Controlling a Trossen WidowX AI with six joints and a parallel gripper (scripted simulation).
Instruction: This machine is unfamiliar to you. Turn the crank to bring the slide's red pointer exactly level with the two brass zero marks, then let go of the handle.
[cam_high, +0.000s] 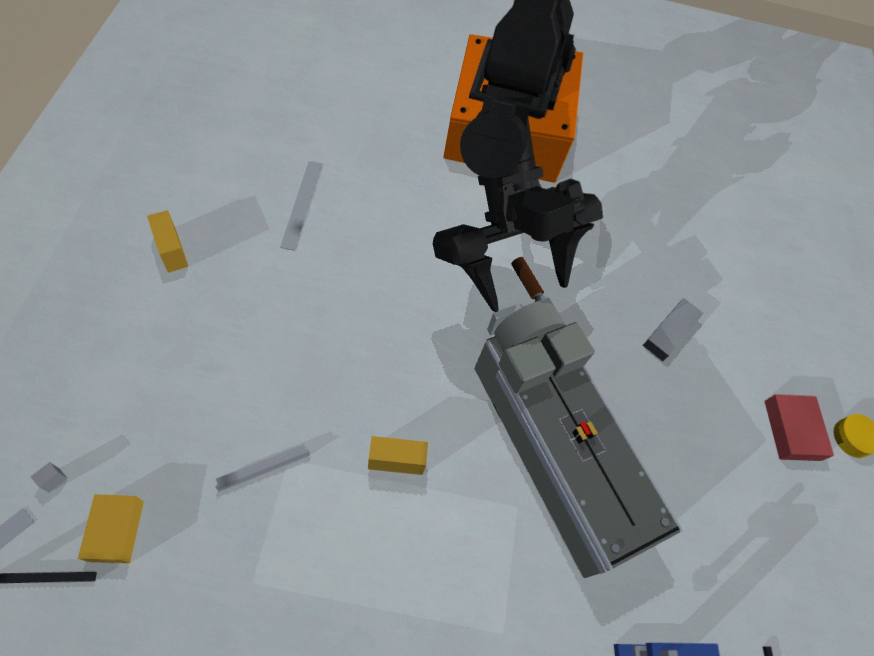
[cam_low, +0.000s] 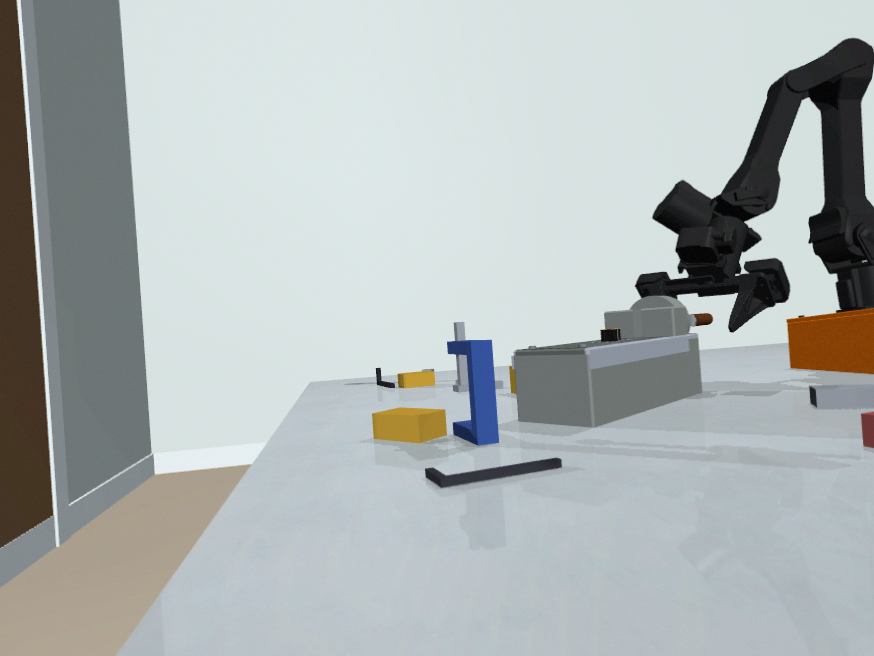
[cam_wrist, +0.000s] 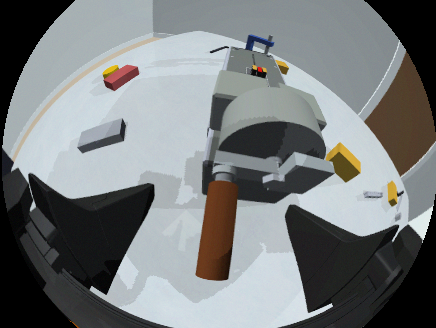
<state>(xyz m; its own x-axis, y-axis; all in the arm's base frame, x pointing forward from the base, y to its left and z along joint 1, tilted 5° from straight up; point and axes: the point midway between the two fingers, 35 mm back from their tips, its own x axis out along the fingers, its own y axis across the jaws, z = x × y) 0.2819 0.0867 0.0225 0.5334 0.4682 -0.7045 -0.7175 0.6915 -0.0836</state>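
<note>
The brown handle lies 2 cm above my gripper tip, 1 cm to the right of it and 1 cm behind it. Also, from my gripper tip: red pointer (13 cm ahead, 10 cm to the left, 1 cm above); grey block (19 cm to the left, 8 cm behind, 7 cm below); blue clamp (30 cm ahead, 24 cm to the left, 2 cm below).
</note>
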